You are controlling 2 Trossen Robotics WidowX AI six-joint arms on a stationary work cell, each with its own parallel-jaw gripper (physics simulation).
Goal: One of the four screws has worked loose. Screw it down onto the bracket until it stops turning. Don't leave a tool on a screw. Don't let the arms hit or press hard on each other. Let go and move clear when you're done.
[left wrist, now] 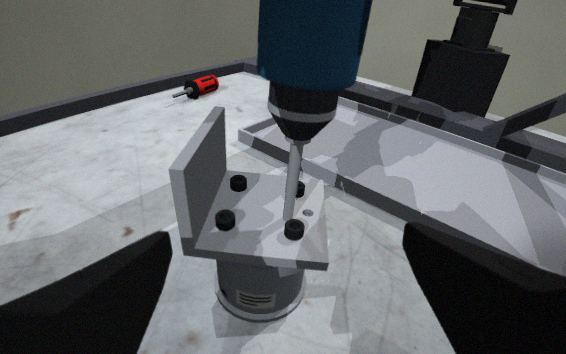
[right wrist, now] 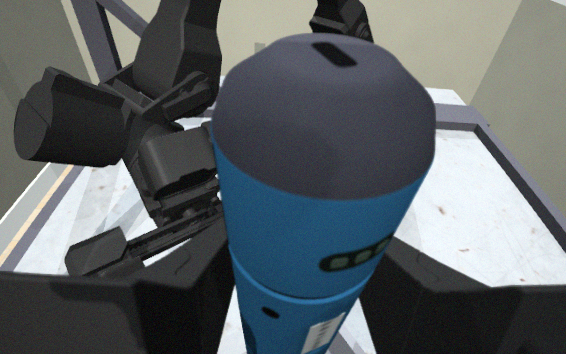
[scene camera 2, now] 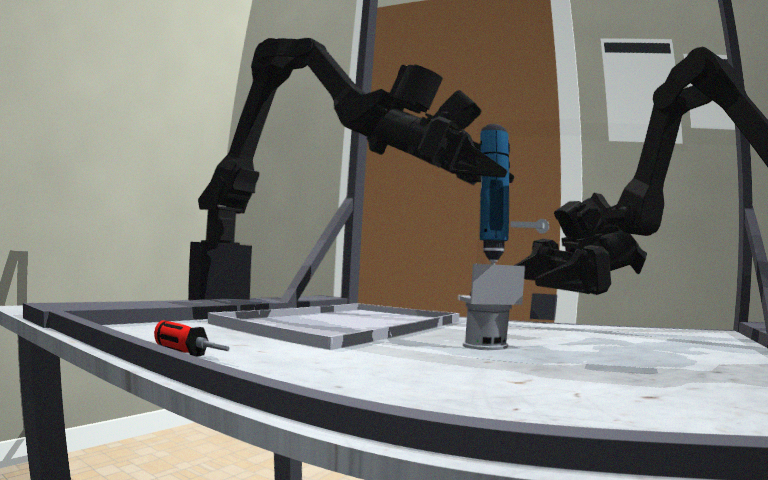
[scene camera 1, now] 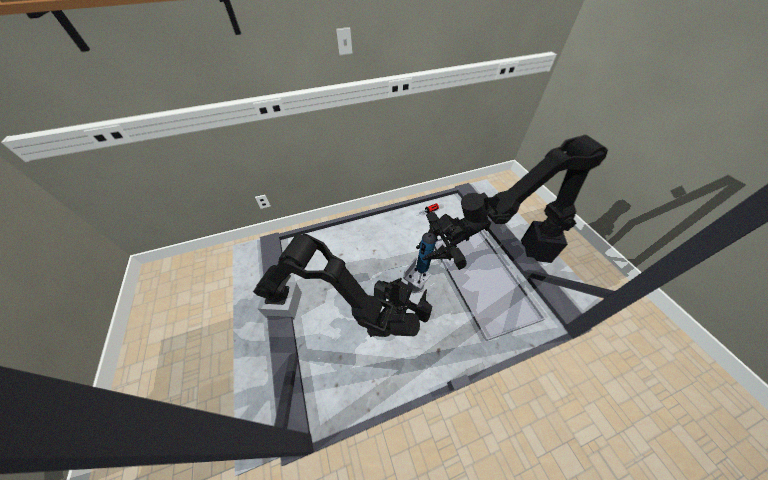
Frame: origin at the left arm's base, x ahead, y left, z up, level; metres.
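Where they show: left gripper, between the fingertips: (left wrist: 288, 238) (scene camera 2: 520, 277) (scene camera 1: 413, 284); right gripper, between the fingertips: (scene camera 2: 509, 176) (scene camera 1: 419, 253); left arm's base, origin of its link: (scene camera 1: 277, 294); right arm's base, origin of its link: (left wrist: 468, 46) (scene camera 1: 549, 232).
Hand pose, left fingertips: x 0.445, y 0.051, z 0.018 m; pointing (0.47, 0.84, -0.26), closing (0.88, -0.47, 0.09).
Note:
Each offset is from my left fingertips to the top centre of the thing.
The grey bracket (scene camera 2: 498, 284) (left wrist: 204, 172) sits on a round grey base @(dx +0.016, dy +0.049, dz -0.030 m) (scene camera 2: 487, 328) (left wrist: 280, 282). Four black screws show in the left wrist view: back left (left wrist: 238, 183), front left (left wrist: 225, 220), front right (left wrist: 294, 229), and back right (left wrist: 300, 189), partly behind the bit. Which one is loose is unclear. My right gripper (scene camera 1: 428, 242) (scene camera 2: 497, 172) (right wrist: 294, 224) is shut on the blue power driver @(dx +0.025, dy +0.035, dz +0.210 m) (scene camera 1: 423, 257) (scene camera 2: 494, 209) (left wrist: 312, 45) (right wrist: 320, 225), upright, its bit tip just behind the front right screw; contact is unclear. My left gripper (scene camera 1: 416, 294) (scene camera 2: 529, 272) (left wrist: 288, 238) is open beside the bracket.
A red screwdriver @(dx +0.080, dy +0.428, dz -0.064 m) (scene camera 1: 432, 207) (scene camera 2: 172, 336) (left wrist: 205, 85) lies near the table's edge. A shallow tray @(dx +0.263, dy +0.094, dz -0.078 m) (scene camera 2: 331, 341) (left wrist: 370, 199) lies beyond the bracket in the left wrist view. The left arm's wrist (right wrist: 175, 160) is close below the right gripper. Dark frame rails border the table.

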